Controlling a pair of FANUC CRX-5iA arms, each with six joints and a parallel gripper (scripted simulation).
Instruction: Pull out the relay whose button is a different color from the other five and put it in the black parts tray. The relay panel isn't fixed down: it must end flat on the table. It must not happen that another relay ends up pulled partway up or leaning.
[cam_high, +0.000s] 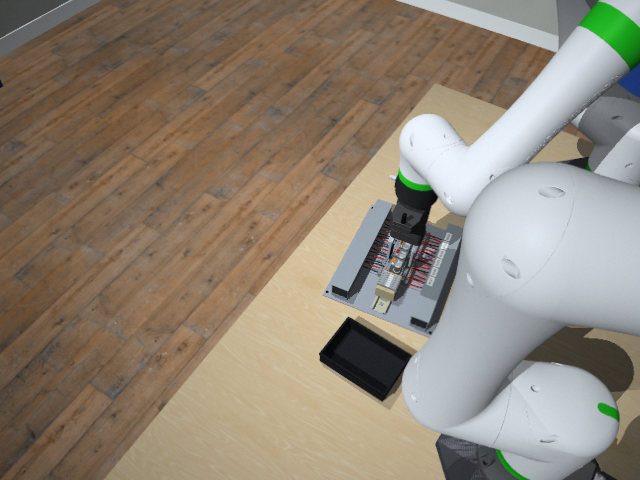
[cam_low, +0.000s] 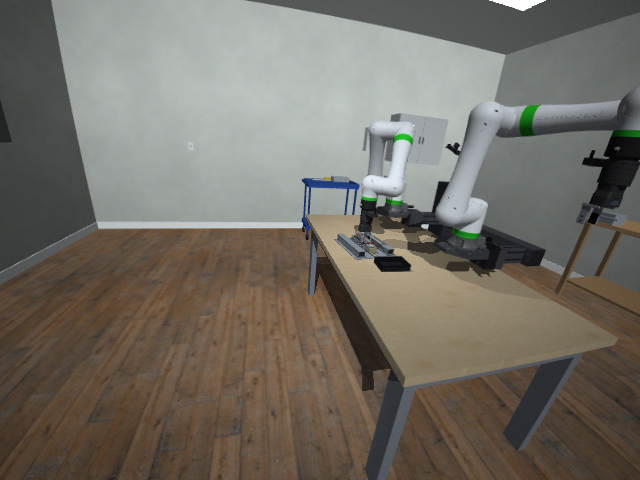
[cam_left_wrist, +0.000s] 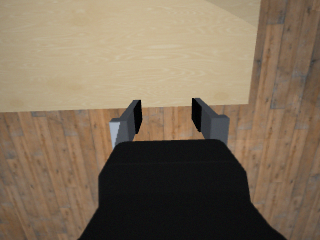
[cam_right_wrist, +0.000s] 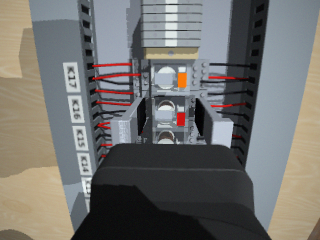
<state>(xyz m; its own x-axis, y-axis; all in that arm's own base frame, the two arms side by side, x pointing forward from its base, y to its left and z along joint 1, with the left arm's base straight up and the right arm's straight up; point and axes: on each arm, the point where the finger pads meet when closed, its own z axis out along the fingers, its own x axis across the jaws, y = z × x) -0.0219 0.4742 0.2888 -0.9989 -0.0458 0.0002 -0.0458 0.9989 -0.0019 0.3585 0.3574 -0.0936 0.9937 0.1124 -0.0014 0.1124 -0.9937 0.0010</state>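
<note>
Right now the red-button relay is 10 mm below my right hand. The rest, counted from my right hand: orange-button relay 30 mm to the left, 10 mm below; then relay panel 30 mm below, 10 mm to the right; then black parts tray 260 mm to the left, 40 mm below, 40 mm behind.
</note>
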